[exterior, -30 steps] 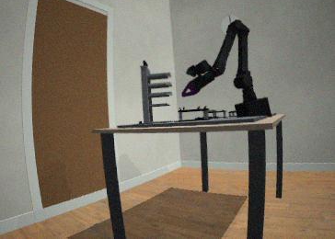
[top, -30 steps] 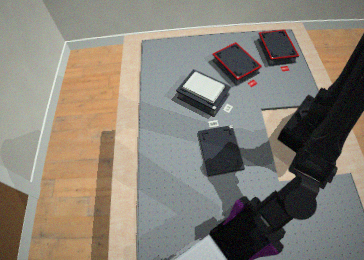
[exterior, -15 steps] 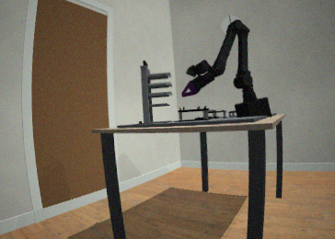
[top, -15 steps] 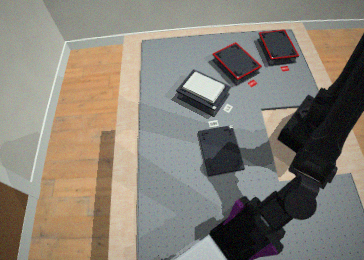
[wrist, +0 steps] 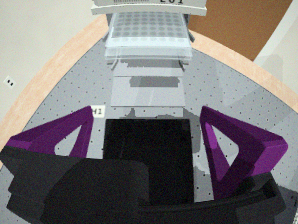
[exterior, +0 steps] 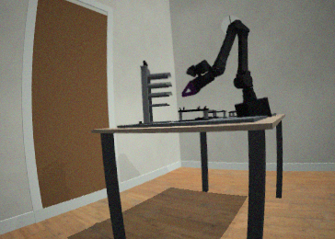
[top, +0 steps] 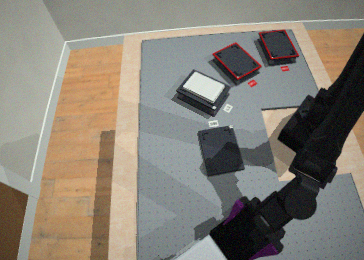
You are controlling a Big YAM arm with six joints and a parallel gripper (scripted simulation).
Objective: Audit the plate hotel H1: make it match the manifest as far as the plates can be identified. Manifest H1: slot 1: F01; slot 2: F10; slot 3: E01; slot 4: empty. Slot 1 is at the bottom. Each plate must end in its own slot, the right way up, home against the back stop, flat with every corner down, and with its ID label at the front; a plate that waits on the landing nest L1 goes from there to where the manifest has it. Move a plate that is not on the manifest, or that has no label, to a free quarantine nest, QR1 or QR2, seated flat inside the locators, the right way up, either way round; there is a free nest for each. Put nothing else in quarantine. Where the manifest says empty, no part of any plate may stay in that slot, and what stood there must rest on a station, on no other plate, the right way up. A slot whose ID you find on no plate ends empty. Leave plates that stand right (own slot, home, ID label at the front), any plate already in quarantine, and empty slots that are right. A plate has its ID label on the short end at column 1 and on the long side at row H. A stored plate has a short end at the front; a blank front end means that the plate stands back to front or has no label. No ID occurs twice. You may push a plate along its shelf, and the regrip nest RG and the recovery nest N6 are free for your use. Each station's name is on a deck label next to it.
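Right now the black nest is 90 mm below my hand, 40 mm behind it and 20 mm to the right of it. The rest, counted from my hand: pale plate 120 mm above, 110 mm ahead, 50 mm to the left; plate hotel 190 mm ahead, 80 mm to the left, 10 mm above; H1 deck label 150 mm below, 120 mm to the left, 30 mm ahead.
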